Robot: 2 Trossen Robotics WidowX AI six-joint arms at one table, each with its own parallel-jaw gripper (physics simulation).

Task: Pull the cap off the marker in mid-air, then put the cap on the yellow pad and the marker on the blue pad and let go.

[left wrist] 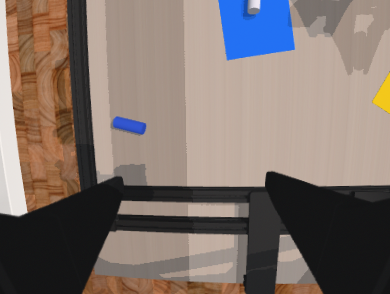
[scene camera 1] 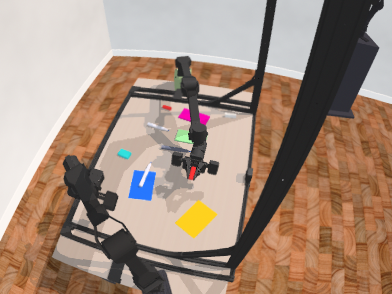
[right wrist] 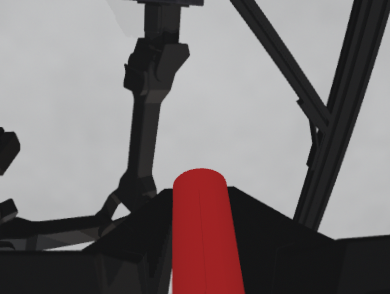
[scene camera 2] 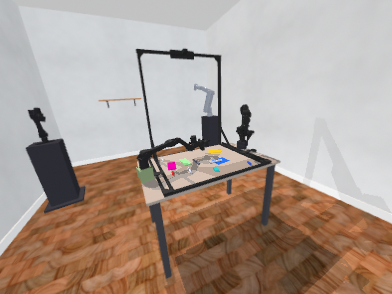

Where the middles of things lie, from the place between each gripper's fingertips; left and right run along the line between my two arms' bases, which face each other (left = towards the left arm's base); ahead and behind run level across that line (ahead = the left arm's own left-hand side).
Now: left hand 360 mm past the yellow pad (scene camera 1: 199,215), 50 mm to the left of it and 190 mm above it.
Now: right hand 16 cm above the yellow pad, 10 cm to the right of it and 3 cm past it.
